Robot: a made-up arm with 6 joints. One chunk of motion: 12 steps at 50 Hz.
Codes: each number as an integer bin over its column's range. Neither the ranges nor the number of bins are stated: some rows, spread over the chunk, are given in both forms.
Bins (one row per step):
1: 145 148 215 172 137 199
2: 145 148 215 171 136 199
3: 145 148 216 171 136 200
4: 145 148 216 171 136 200
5: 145 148 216 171 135 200
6: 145 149 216 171 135 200
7: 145 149 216 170 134 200
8: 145 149 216 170 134 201
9: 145 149 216 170 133 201
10: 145 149 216 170 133 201
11: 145 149 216 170 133 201
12: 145 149 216 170 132 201
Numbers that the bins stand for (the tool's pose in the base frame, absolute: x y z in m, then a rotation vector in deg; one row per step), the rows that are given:
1: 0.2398 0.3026 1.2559 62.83 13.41 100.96
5: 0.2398 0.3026 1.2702 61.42 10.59 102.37
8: 0.2398 0.3169 1.2702 60.01 9.18 103.78
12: 0.2398 0.3169 1.2702 60.01 6.35 103.78
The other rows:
2: 0.2398 0.3026 1.2559 61.42 12.00 100.96
3: 0.2398 0.3026 1.2702 61.42 12.00 102.37
4: 0.2398 0.3026 1.2702 61.42 12.00 102.37
6: 0.2398 0.3169 1.2702 61.42 10.59 102.37
7: 0.2398 0.3169 1.2702 60.01 9.18 102.37
9: 0.2398 0.3169 1.2702 60.01 7.77 103.78
10: 0.2398 0.3169 1.2702 60.01 7.77 103.78
11: 0.2398 0.3169 1.2702 60.01 7.77 103.78

